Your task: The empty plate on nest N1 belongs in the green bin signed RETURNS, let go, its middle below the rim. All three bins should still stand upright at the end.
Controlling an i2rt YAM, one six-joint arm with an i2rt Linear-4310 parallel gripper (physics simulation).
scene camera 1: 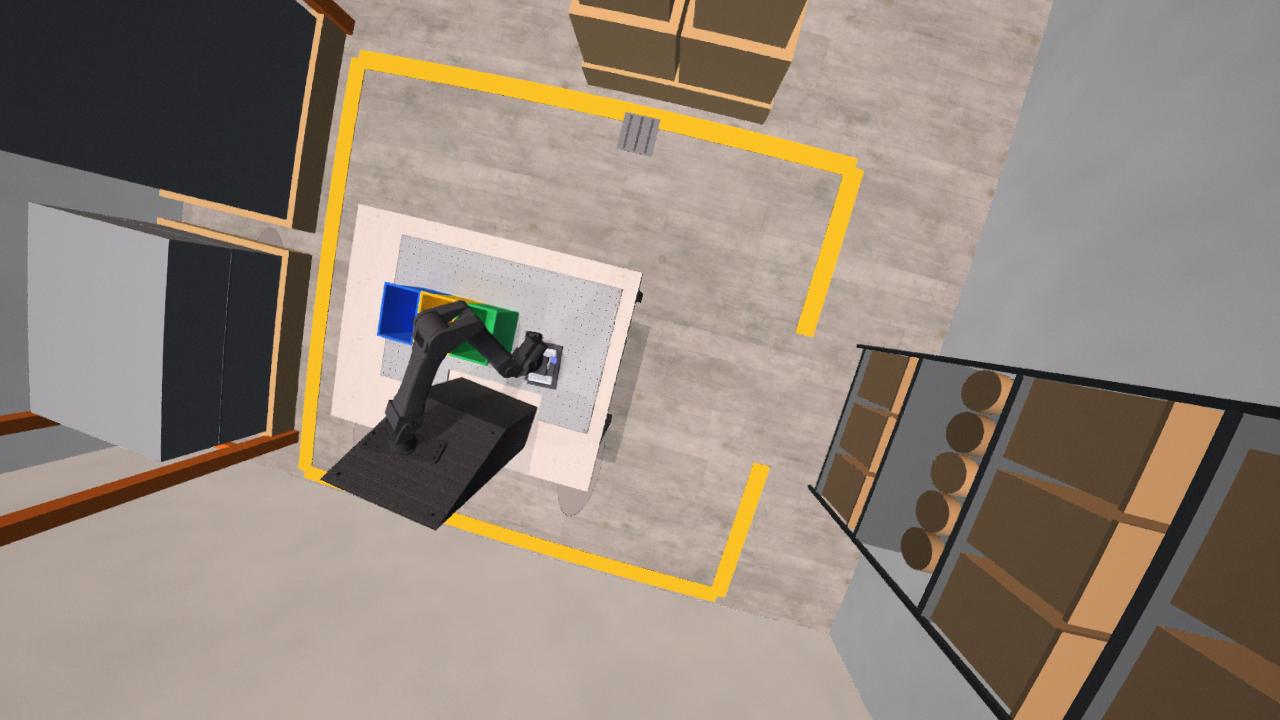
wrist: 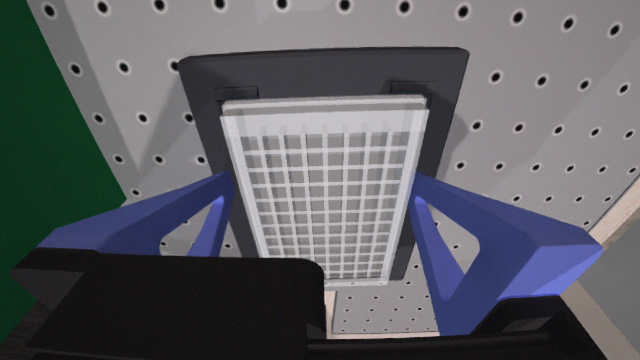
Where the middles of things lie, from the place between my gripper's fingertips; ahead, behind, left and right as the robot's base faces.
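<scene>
The dark grey nest pad [wrist: 356, 70] is 10 mm below my hand and 20 mm behind it, while the gridded plate [wrist: 325, 178] is 10 mm above my hand and 20 mm behind it. The blue bin [scene camera 1: 400, 303] is 80 mm above my hand, 170 mm ahead of it and 420 mm to the left of it. As for the green bin [scene camera 1: 501, 323], it is 80 mm above my hand, 110 mm ahead of it and 160 mm to the left of it.
</scene>
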